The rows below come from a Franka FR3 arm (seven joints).
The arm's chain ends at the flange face. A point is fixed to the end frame.
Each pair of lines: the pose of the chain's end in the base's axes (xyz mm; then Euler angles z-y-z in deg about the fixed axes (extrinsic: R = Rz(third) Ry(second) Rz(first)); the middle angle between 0 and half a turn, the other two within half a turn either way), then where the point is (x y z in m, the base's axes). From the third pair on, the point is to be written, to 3 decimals.
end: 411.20 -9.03 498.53 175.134 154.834 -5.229
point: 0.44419 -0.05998 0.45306
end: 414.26 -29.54 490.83 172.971 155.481 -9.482
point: 0.44458 -0.08240 0.44568
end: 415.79 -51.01 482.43 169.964 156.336 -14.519
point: 0.443 -0.106 0.438
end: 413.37 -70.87 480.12 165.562 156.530 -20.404
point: 0.438 -0.128 0.437
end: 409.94 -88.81 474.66 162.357 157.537 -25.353
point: 0.432 -0.147 0.431
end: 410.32 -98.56 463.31 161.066 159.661 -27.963
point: 0.429 -0.157 0.419
